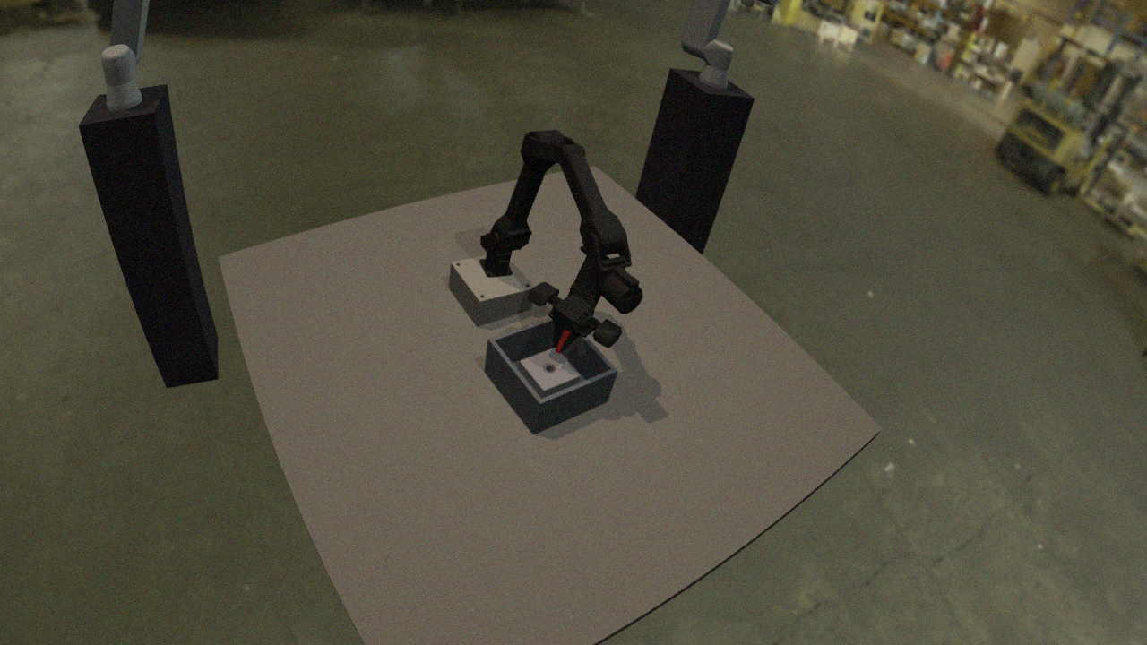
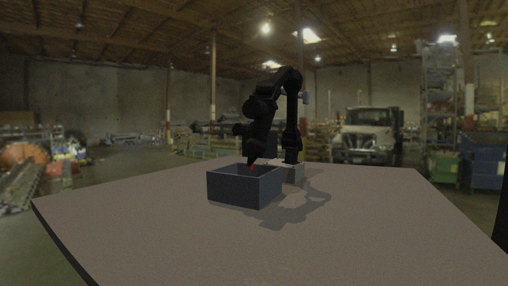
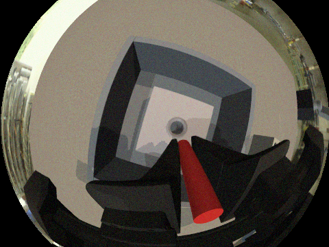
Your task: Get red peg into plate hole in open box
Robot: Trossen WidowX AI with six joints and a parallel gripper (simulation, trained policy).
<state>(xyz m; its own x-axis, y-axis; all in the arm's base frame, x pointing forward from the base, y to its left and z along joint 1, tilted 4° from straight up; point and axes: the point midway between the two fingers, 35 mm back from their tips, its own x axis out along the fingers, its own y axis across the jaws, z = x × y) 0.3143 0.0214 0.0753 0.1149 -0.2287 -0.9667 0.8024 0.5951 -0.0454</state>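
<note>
Right now my gripper tip is 10 mm past the red peg, 10 mm to the right of it and 30 mm below it. Also, from my gripper tip: pale plate 10 mm to the right, 60 mm below; dark box 10 mm to the right, 80 mm below.
</note>
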